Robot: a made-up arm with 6 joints. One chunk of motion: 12 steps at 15 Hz.
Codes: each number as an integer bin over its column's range. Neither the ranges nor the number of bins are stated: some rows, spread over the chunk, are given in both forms.
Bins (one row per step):
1: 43 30 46 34 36 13
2: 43 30 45 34 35 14
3: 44 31 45 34 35 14
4: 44 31 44 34 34 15
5: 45 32 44 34 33 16
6: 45 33 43 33 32 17
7: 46 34 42 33 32 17
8: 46 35 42 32 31 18
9: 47 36 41 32 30 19
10: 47 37 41 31 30 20
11: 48 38 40 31 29 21
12: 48 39 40 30 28 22
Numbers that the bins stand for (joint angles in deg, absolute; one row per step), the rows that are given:
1: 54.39 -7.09 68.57 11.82 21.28 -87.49
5: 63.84 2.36 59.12 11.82 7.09 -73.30
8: 68.57 16.55 49.66 2.36 -2.36 -63.84
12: 78.03 35.47 40.20 -7.09 -16.55 -44.93
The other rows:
2: 54.39 -7.09 63.84 11.82 16.55 -82.76
3: 59.12 -2.36 63.84 11.82 16.55 -82.76
4: 59.12 -2.36 59.12 11.82 11.82 -78.03
6: 63.84 7.09 54.39 7.09 2.36 -68.57
7: 68.57 11.82 49.66 7.09 2.36 -68.57
9: 73.30 21.28 44.93 2.36 -7.09 -59.12
10: 73.30 26.01 44.93 -2.36 -7.09 -54.39
11: 78.03 30.74 40.20 -2.36 -11.82 -49.66

